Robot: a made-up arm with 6 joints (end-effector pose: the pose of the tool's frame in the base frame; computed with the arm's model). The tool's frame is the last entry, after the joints.
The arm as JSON. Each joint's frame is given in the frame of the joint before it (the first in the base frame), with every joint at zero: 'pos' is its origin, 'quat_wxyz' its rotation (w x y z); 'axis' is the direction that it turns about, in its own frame. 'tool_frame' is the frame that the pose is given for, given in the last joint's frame.
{
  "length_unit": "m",
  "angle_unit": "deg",
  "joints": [
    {
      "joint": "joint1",
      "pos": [
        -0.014,
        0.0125,
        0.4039
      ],
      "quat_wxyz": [
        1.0,
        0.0,
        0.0,
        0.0
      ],
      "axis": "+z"
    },
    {
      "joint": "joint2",
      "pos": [
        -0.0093,
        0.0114,
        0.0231
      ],
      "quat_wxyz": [
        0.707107,
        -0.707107,
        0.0,
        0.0
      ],
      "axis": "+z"
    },
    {
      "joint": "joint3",
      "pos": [
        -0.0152,
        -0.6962,
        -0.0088
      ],
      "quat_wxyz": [
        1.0,
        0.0,
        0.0,
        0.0
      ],
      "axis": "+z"
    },
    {
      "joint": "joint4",
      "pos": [
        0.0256,
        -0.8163,
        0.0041
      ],
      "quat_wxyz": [
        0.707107,
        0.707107,
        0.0,
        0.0
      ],
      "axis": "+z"
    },
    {
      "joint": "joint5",
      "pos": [
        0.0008,
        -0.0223,
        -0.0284
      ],
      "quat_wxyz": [
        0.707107,
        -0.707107,
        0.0,
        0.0
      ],
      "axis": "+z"
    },
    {
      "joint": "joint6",
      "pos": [
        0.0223,
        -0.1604,
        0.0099
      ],
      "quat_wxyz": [
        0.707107,
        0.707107,
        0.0,
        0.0
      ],
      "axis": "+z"
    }
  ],
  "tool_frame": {
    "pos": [
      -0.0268,
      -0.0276,
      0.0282
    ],
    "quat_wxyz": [
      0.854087,
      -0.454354,
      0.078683,
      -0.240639
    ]
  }
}
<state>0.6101 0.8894 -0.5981 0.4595 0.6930 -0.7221</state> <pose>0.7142 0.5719 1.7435 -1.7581 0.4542 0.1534</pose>
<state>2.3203 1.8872 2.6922 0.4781 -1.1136 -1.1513</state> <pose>0.1598 -0.0674 -0.0176 1.8668 0.4406 0.8465</pose>
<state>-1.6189 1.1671 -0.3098 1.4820 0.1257 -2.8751</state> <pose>-0.0064 -1.3544 1.3415 0.2181 -2.1900 1.6901</pose>
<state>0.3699 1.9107 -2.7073 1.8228 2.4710 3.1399</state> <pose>0.1530 0.1629 0.6291 0.0869 1.7764 2.2244</pose>
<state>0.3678 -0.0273 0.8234 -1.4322 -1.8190 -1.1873</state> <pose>0.3671 0.3566 1.6301 -0.5363 -1.0974 -2.1588</pose>
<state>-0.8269 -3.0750 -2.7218 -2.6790 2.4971 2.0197</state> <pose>0.1210 -0.1360 0.2846 0.9625 -0.9357 -1.9422</pose>
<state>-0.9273 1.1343 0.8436 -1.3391 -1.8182 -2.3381</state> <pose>0.9290 -0.9201 0.4260 0.9295 0.0821 2.4492</pose>
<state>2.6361 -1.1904 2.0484 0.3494 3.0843 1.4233</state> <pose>0.1866 -0.0468 1.0554 1.8787 -1.5162 0.2587</pose>
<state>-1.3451 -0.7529 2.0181 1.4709 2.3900 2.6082</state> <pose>0.0973 -0.0603 1.0733 2.6757 0.1096 1.5352</pose>
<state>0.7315 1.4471 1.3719 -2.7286 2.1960 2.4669</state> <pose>0.7233 0.6288 -0.0409 -1.2826 0.8362 -0.4729</pose>
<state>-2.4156 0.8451 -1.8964 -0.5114 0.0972 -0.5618</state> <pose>0.2291 0.2471 1.4017 0.0237 0.0032 2.2631</pose>
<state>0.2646 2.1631 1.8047 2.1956 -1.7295 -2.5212</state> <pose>-0.0484 -0.1650 -0.3964 0.0618 -0.7965 0.3731</pose>
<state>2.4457 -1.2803 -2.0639 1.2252 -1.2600 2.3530</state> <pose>0.4507 -0.1828 -0.2696 0.8604 1.0787 2.5365</pose>
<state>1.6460 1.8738 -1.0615 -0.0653 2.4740 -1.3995</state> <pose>-0.1144 1.2406 0.5683 1.9938 0.4053 0.1321</pose>
